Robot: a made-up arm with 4 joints.
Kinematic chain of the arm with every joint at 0, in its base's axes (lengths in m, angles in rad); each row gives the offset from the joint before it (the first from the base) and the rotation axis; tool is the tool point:
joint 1: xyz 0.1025 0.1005 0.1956 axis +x
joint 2: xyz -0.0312 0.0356 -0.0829 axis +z
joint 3: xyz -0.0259 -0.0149 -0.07 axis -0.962 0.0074 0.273
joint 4: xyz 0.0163 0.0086 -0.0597 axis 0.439 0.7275 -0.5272
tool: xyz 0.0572 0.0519 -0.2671
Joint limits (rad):
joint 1: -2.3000..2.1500
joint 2: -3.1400..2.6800
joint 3: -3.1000..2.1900
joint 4: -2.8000..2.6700
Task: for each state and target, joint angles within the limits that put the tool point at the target. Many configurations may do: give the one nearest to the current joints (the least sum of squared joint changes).
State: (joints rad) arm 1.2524 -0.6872 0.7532 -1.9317
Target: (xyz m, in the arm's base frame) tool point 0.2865 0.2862 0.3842
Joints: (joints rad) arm 1.5853 -0.1651 0.0823 -2.6117
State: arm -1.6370 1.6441 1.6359 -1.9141
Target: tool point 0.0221 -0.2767 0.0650
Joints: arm -2.1900 2.1811 2.1900 -1.4348
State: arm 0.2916 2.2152 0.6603 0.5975
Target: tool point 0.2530 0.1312 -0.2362
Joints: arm 0.1197 1.7753 1.1119 1.0952
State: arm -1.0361 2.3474 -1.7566 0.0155
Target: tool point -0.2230 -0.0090 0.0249
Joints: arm -1.3160 1.9336 -1.6791 -0.3639
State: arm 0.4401 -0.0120 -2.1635 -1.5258
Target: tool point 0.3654 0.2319 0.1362
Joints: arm 0.6512 0.0019 -2.3071 -1.3106
